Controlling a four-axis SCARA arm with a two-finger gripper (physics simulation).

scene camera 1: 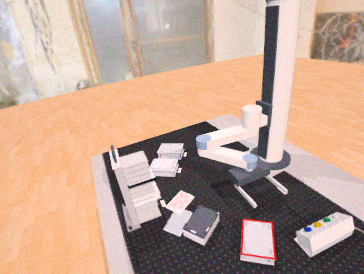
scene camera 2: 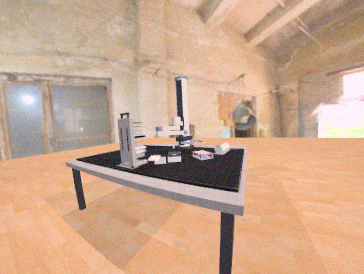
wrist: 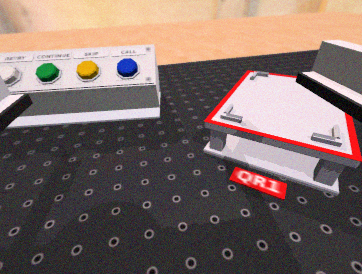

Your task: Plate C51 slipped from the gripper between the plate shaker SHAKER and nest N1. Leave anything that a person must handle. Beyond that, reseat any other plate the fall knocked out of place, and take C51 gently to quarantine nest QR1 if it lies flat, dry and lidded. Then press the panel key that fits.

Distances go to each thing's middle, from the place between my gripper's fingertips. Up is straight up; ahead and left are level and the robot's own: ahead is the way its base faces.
Labels:
I see the red QR1 label [wrist: 277, 189] 7 cm ahead of my hand and 11 cm below it. Round my hand: shaker [scene camera 1: 199, 227] 29 cm ahead, 10 cm to the right, 8 cm below.

